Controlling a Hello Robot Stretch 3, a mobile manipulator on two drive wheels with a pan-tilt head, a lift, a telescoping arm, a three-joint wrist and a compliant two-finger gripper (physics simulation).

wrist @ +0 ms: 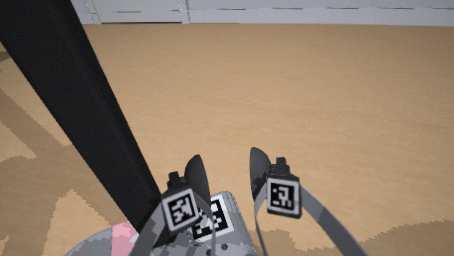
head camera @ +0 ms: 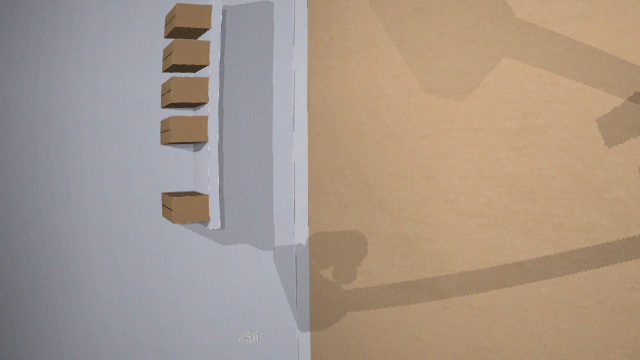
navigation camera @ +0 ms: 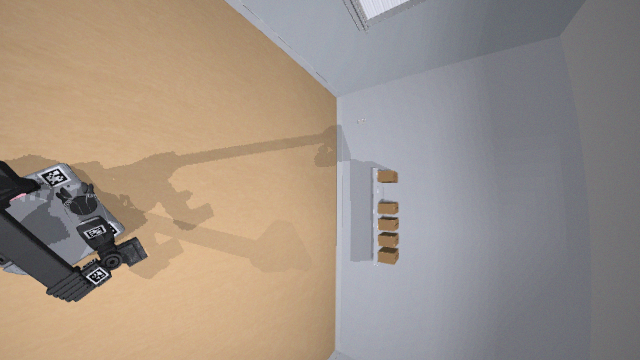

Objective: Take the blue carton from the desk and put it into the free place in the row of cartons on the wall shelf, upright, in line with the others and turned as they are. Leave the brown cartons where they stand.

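Pixels of known places: gripper, between the fingertips: (wrist: 227,169) (navigation camera: 72,185); robot's base, origin of its link: (navigation camera: 83,204).
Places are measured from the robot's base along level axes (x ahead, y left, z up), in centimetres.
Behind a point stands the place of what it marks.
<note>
The wall shelf (head camera: 214,170) @[x 171.8, y -113.3, z 63.4 cm] (navigation camera: 374,200) @[x 165.7, y -121.4, z 62.7 cm] shows turned sideways in the head and navigation views. Four brown cartons stand close together on it, one of them the carton (head camera: 189,130) @[x 161.2, y -128.3, z 75.3 cm] (navigation camera: 388,208) @[x 161.1, y -128.5, z 78.1 cm] beside the free place. The free place (head camera: 201,167) @[x 180.3, y -120.9, z 66.3 cm] (navigation camera: 382,192) @[x 186.9, y -125.3, z 66.9 cm] lies between that carton and a single brown carton (head camera: 191,207) @[x 181.8, y -100.4, z 75.0 cm] (navigation camera: 387,176) @[x 182.0, y -100.1, z 77.6 cm] near the shelf's end. The blue carton and the desk do not show in these views. My gripper (wrist: 227,169) @[x 2.6, y 7.5, z 31.7 cm] (navigation camera: 76,192) @[x 2.6, y 7.5, z 31.7 cm] is open, with no object between its fingers. It hangs over my base, away from the shelf.
My base (navigation camera: 90,245) stands on the wooden floor (head camera: 450,175) @[x 105.5, y -63.9, z 0.0 cm], some distance from the shelf wall. A black mast (wrist: 75,90) @[x -6.2, y 11.6, z 39.2 cm] crosses the left of the wrist view. A wall outlet (head camera: 248,338) @[x 249.9, y -49.7, z 40.2 cm] (navigation camera: 361,121) @[x 249.9, y -49.5, z 39.2 cm] and a window (navigation camera: 387,6) @[x 195.2, y 49.4, z 103.1 cm] also show. Shadows fall on the floor.
</note>
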